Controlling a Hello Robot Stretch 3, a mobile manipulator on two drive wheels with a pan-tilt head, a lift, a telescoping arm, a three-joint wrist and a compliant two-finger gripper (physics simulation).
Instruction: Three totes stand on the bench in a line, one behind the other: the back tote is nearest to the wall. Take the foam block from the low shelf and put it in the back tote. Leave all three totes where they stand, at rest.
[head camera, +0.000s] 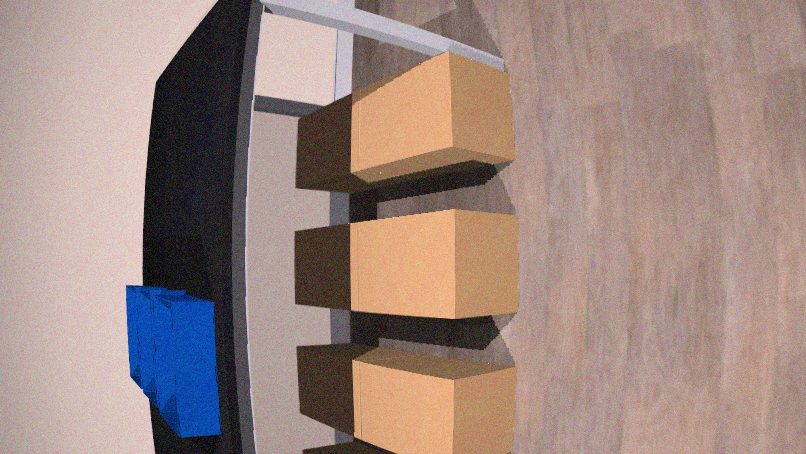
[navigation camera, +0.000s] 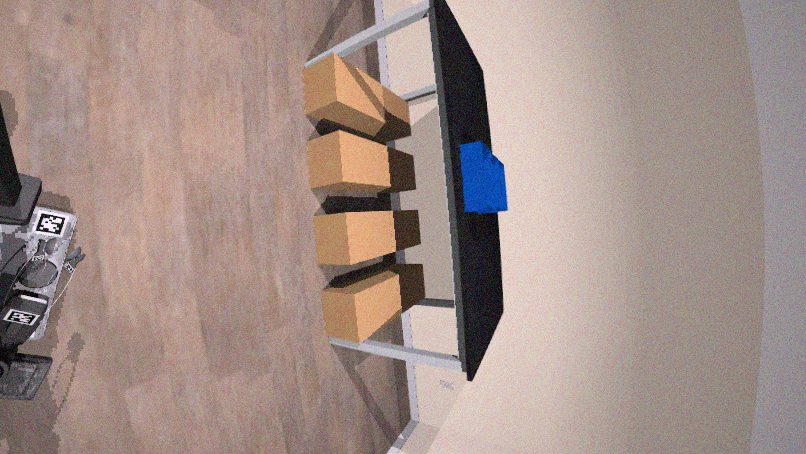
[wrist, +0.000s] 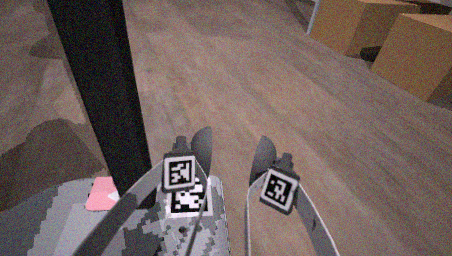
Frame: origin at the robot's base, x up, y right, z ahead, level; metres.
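Where they show: gripper, between the fingertips: (navigation camera: 67, 243) (wrist: 233, 149); robot's base, origin of its link: (navigation camera: 36, 270).
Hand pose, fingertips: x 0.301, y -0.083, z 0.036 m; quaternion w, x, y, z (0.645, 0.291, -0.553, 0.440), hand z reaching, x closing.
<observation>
Each offset is from my fingertips to the top centre of the thing. "spot": to the spot under its first point. Level surfaces: height alone.
Three blue totes stand in a line on the black bench {dx +0.613 m} (head camera: 191, 169) (navigation camera: 485, 281), overlapping in view. In the head view the back tote {dz +1.529, dx +0.713, dy -0.632 m} (head camera: 133, 332) is nearest the wall, the middle tote {dz +1.316, dx +0.713, dy -0.564 m} (head camera: 145, 338) is partly hidden, and the front tote {dz +1.098, dx +0.713, dy -0.503 m} (head camera: 194, 366) shows most. In the navigation view the front tote (navigation camera: 479, 180) largely hides the others. My gripper (wrist: 233, 149) (navigation camera: 62, 252) is open, with nothing between its fingertips. It is above the robot's base, well away from the bench. The foam block and the low shelf do not show in these views.
Several tan boxes, including one box {spot: dz +1.236, dx -0.031, dy -0.280 m} (head camera: 403, 259) (navigation camera: 369, 236), stand in a row under the bench. Other tan boxes, such as this box (wrist: 415, 55), show at the upper right in the wrist view. The dark mast (wrist: 102, 85) rises beside the gripper.
</observation>
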